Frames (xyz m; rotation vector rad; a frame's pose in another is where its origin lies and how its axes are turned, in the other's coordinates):
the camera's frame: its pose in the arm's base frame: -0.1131 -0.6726 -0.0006 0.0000 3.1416 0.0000
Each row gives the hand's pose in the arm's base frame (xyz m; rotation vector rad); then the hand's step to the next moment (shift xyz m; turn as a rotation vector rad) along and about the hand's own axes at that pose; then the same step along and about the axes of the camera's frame.
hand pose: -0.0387 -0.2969 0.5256 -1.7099 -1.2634 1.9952
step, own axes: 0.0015 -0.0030 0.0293 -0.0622 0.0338 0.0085
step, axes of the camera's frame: 0.0276 -0.0105 0.0004 -0.0226 -0.0650 -0.0186
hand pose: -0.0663 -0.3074 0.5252 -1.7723 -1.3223 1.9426
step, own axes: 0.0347 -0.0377 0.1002 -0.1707 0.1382 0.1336
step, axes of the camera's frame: 0.1121 -0.0020 0.0094 0.0161 -0.2565 -0.0060
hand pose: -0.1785 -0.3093 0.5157 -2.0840 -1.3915 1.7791
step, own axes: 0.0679 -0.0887 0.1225 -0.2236 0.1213 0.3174
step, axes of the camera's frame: 0.1561 0.0380 0.0408 0.1715 -0.3688 0.0049
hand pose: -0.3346 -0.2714 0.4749 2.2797 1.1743 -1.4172
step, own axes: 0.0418 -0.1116 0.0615 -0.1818 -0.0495 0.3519
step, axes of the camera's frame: 0.1116 0.0616 0.0418 0.3078 -0.2534 0.0197
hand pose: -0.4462 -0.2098 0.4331 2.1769 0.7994 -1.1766
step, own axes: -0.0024 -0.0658 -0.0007 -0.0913 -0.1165 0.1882
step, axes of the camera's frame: 0.0475 0.0447 0.0090 0.2260 -0.0727 0.0312
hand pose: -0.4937 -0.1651 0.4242 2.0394 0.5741 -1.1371
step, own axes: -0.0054 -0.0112 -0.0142 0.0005 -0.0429 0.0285
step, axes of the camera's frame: 0.0026 0.0179 -0.0054 0.0438 0.0057 0.0265
